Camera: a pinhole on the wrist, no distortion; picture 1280 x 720 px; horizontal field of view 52.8 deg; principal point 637.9 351.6 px. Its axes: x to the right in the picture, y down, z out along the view. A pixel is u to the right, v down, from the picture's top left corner.
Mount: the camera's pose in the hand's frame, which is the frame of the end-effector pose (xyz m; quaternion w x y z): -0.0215 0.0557 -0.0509 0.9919 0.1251 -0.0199 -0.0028
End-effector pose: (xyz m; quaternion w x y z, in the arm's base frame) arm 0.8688 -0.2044 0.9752 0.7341 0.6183 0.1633 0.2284
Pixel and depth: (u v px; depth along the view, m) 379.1 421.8 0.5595
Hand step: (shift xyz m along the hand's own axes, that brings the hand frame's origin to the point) -0.1562 -0.0524 0.4939
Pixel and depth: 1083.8 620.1 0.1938
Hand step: 0.0377 0.0460 0.1493
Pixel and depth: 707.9 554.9 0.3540
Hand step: -0.0165 0.0217 0.3063
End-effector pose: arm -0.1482 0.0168 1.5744 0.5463 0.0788 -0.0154 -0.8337
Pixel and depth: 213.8 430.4 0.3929
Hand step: -0.1664 -0.0171 0.3303
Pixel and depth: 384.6 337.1 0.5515
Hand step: -0.1519 -0.0860 0.4772
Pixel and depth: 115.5 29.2 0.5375
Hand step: -0.2608 -0.2055 0.4275
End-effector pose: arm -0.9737 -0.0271 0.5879 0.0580 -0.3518 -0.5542 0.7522
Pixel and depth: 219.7 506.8 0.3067
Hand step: -0.1332 0.0164 0.2513
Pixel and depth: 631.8 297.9 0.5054
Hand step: -0.0442 -0.0900 0.4330
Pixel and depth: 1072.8 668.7 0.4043
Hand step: 0.0986 0.0503 0.3704
